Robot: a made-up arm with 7 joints.
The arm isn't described. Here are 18 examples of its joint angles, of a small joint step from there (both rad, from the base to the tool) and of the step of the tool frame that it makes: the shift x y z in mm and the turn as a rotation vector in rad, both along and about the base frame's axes.
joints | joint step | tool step
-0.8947 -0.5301 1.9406 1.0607 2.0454 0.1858 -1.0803 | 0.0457 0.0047 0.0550 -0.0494 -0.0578 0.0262 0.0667 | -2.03 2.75 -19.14 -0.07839 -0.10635 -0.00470
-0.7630 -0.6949 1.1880 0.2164 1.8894 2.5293 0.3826 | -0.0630 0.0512 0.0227 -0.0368 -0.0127 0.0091 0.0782 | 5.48 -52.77 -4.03 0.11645 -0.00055 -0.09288
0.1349 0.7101 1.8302 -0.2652 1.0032 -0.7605 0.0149 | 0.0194 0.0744 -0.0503 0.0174 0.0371 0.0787 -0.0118 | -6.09 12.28 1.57 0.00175 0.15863 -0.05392
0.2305 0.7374 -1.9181 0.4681 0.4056 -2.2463 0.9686 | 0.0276 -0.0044 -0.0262 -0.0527 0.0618 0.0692 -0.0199 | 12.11 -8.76 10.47 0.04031 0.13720 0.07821
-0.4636 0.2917 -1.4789 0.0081 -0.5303 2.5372 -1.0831 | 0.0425 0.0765 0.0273 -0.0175 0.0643 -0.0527 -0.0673 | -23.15 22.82 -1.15 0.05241 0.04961 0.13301
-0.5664 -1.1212 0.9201 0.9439 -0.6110 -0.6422 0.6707 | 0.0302 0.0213 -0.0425 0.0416 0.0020 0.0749 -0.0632 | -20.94 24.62 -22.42 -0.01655 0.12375 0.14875
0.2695 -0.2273 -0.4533 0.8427 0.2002 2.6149 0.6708 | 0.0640 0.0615 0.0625 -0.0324 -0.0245 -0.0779 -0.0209 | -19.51 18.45 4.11 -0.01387 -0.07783 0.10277
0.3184 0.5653 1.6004 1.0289 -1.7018 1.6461 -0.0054 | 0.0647 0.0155 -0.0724 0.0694 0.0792 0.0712 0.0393 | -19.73 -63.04 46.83 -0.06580 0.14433 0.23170
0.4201 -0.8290 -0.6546 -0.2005 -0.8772 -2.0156 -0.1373 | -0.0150 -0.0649 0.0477 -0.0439 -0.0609 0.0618 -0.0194 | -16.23 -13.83 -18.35 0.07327 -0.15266 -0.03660
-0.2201 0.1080 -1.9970 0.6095 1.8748 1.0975 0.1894 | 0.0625 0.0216 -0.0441 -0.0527 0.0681 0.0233 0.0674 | -45.48 32.22 8.98 0.13361 0.13640 0.06935
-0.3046 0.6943 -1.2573 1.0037 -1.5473 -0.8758 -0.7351 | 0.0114 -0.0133 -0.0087 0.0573 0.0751 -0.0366 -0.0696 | 5.63 -13.93 -4.93 0.11889 -0.00684 -0.05530
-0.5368 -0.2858 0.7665 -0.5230 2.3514 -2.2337 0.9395 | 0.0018 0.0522 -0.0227 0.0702 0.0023 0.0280 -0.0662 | 10.47 9.82 -8.77 0.08829 0.10637 0.09480
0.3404 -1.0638 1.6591 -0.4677 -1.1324 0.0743 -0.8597 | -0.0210 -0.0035 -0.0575 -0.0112 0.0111 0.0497 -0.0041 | 11.89 1.59 -14.14 -0.03431 0.04492 0.01143
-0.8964 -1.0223 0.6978 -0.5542 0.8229 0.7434 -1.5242 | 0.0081 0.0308 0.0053 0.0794 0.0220 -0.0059 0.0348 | -12.58 22.43 3.60 0.03998 0.04770 0.08763
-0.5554 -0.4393 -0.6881 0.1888 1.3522 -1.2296 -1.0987 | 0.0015 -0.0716 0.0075 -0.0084 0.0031 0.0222 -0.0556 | 1.18 -4.84 1.03 -0.03399 -0.00214 -0.00936
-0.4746 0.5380 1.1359 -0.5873 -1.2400 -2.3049 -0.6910 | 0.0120 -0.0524 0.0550 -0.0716 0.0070 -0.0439 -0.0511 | 15.63 10.35 -6.97 -0.09623 -0.03122 -0.10700
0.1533 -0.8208 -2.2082 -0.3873 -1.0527 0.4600 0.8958 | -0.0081 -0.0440 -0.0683 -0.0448 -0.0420 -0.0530 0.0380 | -11.15 -26.08 1.14 -0.00895 -0.00123 0.09960
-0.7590 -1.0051 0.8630 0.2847 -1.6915 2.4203 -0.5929 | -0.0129 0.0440 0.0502 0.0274 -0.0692 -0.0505 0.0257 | 16.57 -5.18 0.20 -0.02459 -0.05036 -0.04455
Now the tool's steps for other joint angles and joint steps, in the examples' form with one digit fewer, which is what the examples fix.
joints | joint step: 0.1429 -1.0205 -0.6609 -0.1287 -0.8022 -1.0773 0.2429 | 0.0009 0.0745 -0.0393 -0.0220 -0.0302 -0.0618 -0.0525
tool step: -8.3 -10.2 31.0 -0.0838 0.1294 0.0372
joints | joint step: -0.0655 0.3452 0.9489 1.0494 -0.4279 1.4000 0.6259 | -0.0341 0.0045 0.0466 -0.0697 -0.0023 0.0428 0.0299
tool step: 19.3 19.9 -15.0 -0.0386 0.0067 -0.0649
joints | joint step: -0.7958 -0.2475 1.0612 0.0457 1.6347 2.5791 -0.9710 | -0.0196 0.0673 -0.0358 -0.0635 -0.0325 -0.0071 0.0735
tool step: 7.6 -38.0 -28.8 0.1209 0.0535 -0.0723
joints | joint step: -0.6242 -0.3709 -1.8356 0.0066 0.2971 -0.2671 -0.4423 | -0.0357 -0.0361 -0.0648 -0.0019 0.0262 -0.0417 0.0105
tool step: 0.6 -9.7 -8.2 0.0711 0.0115 -0.0231
